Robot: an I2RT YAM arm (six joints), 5 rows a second.
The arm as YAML. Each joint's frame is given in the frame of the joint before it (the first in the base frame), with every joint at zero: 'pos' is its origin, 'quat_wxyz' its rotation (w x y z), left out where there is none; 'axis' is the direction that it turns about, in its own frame. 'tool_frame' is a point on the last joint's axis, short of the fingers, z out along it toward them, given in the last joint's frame.
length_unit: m
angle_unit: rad
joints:
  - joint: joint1
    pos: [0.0, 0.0, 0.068]
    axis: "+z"
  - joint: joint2
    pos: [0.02, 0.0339, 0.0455]
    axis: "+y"
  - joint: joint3
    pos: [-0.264, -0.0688, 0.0]
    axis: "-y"
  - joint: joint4
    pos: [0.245, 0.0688, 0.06]
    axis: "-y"
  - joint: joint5
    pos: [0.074, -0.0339, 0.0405]
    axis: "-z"
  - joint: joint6
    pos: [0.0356, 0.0, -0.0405]
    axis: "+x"
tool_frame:
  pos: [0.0, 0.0, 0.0]
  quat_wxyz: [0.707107, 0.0, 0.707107, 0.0]
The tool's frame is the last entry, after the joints.
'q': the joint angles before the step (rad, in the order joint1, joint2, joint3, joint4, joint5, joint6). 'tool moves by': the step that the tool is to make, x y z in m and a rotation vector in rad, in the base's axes. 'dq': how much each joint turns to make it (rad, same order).
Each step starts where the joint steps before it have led.
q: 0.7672, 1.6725, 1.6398, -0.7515, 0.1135, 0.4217
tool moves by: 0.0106, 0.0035, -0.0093, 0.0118, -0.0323, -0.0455
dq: -0.0094, 0.0226, -0.0220, 0.0741, 0.0355, 0.0153
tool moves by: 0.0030, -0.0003, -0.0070, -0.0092, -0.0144, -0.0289
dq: -0.0032, 0.0030, -0.0262, 0.0324, 0.0301, 0.0056
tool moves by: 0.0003, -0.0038, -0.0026, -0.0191, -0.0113, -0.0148
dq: -0.0058, -0.0090, -0.0201, 0.0081, 0.0213, -0.0099
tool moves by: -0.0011, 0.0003, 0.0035, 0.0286, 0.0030, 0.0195
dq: -0.0002, -0.0065, 0.0019, 0.0082, -0.0301, 0.0036
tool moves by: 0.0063, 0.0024, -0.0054, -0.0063, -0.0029, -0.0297
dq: -0.0045, 0.0236, 0.0061, 0.0131, 0.0231, 0.0124
